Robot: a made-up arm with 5 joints.
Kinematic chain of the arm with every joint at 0, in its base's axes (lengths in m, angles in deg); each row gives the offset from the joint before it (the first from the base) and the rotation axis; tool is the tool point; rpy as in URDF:
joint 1: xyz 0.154 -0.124 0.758 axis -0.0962 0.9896 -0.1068
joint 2: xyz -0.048 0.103 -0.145 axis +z
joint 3: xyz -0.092 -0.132 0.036 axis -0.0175 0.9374 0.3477
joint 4: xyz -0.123 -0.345 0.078 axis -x
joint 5: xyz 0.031 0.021 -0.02 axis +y
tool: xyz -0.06 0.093 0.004 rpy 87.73 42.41 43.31
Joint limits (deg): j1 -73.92..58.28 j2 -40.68..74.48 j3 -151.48..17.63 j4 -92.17..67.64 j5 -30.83..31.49
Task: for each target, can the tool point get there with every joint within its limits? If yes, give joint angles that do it. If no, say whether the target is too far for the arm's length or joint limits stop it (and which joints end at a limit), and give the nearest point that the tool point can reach.
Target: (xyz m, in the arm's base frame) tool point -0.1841 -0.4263 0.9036
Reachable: yes | joints 14.27 -2.98 -8.68 -77.08 4.95
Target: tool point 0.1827 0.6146 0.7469
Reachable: no: joint limits stop it (at a limit: joint 1, joint 2, joint 3) | nearest point 0.5292 -0.0345 0.8555 | short by 0.744 m
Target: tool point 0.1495 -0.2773 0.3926
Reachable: yes | joints 10.04 41.31 -128.21 12.57 -2.95
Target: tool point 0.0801 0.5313 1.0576
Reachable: no: joint limits stop it (at a limit: joint 1, joint 2, joint 5) | nearest point -0.2204 0.0348 1.1287 | short by 0.585 m
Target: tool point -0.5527 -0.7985 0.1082
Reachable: no: too far | nearest point -0.2271 -0.4169 0.4064 | short by 0.584 m
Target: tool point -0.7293 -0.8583 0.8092
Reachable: no: too far | nearest point -0.3264 -0.4490 0.7780 | short by 0.575 m
